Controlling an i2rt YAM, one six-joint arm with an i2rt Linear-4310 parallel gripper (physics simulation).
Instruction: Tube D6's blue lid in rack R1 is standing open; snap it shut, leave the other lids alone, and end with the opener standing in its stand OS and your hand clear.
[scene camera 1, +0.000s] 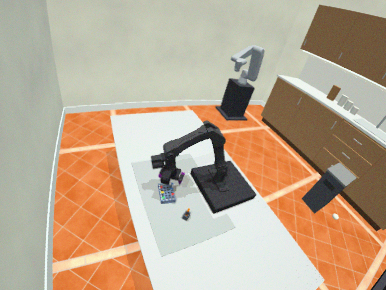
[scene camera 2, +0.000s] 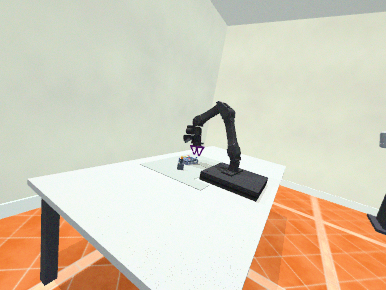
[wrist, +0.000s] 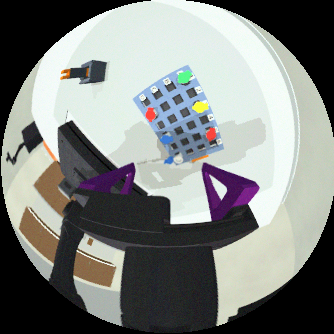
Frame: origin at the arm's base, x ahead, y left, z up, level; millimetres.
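Seen in the pictures: gripper, fingertip midpoint: (scene camera 1: 172, 182) (scene camera 2: 196, 155) (wrist: 168, 165); arm's base at its link origin: (scene camera 1: 218, 179) (scene camera 2: 232, 171).
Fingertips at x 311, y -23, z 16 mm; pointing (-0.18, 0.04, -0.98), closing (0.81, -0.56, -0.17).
Offsets run from my fingertips to a thing's middle. "*": to the spot under its first point. Level surfaces: height alone.
Rack R1 @(dx +37, dy +32, dz -37 mm) (wrist: 175, 78) (scene camera 1: 167, 201) is a blue grid block on the mat. At its near corner in the wrist view, tube D6 shows a whitish round mouth @(* dx +5, dy -14, dz -29 mm) (wrist: 178, 159), and its blue lid @(dx -1, dy -2, dz -16 mm) (wrist: 169, 160) stands out to the left side, open. My gripper (wrist: 168, 165) (scene camera 1: 171, 176) (scene camera 2: 197, 154) is open and empty, its purple fingers spread wide above that end of the rack. The opener @(dx -28, dy +209, dz -19 mm) (wrist: 77, 73) (scene camera 1: 188, 210), dark with orange prongs, stands in its dark stand OS @(dx -28, dy +209, dz -44 mm) (wrist: 98, 72) (scene camera 1: 186, 216) (scene camera 2: 180, 165), away from the gripper.
Other lids on the rack are green @(dx +73, dy +82, dz -25 mm) (wrist: 185, 77), yellow @(dx +70, dy +43, dz -25 mm) (wrist: 200, 106), red @(dx +13, dy +67, dz -25 mm) (wrist: 151, 114), another red @(dx +67, dy +5, dz -25 mm) (wrist: 211, 134) and a second blue @(dx +10, dy +28, dz -25 mm) (wrist: 166, 139). An orange strip @(* dx +30, dy -54, dz -64 mm) (wrist: 200, 159) lies at the rack's near edge. The arm's black base (scene camera 1: 225, 187) stands beside the pale mat @(dz -64 mm) (scene camera 1: 175, 240).
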